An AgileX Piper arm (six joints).
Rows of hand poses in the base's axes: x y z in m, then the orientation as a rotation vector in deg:
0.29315 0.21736 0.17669 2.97 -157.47 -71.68
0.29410 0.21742 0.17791 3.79 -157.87 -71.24
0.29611 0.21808 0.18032 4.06 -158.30 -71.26
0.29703 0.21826 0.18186 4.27 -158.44 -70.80
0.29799 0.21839 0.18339 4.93 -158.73 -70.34
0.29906 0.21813 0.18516 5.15 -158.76 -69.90
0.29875 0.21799 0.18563 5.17 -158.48 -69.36
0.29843 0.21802 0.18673 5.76 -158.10 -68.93
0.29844 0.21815 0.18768 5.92 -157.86 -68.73
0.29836 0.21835 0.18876 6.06 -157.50 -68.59
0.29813 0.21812 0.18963 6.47 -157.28 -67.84
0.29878 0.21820 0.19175 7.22 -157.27 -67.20
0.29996 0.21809 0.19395 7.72 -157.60 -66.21
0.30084 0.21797 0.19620 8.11 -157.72 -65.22
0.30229 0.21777 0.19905 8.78 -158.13 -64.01
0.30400 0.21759 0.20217 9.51 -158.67 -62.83
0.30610 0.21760 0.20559 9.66 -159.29 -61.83
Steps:
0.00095 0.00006 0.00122 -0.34 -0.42 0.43
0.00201 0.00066 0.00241 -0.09 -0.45 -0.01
0.00092 0.00018 0.00154 -0.31 -0.02 0.16
0.00096 0.00013 0.00153 -0.33 -0.28 0.37
0.00107 -0.00026 0.00177 -0.27 0.06 0.20
-0.00031 -0.00014 0.00047 -0.26 0.41 0.22
-0.00032 0.00003 0.00110 -0.15 0.29 0.57
0.00001 0.00013 0.00095 -0.06 0.22 0.22
-0.00008 0.00020 0.00108 0.00 0.31 0.24
-0.00023 -0.00023 0.00087 -0.40 0.31 0.47
0.00065 0.00008 0.00212 -0.36 -0.01 0.58
0.00118 -0.00011 0.00220 -0.67 -0.12 0.37
0.00088 -0.00012 0.00225 -0.63 0.08 0.38
0.00145 -0.00020 0.00285 -0.82 -0.19 0.48
0.00171 -0.00018 0.00312 -0.82 -0.34 0.46
0.00210 0.00001 0.00342 -0.75 -0.30 0.05

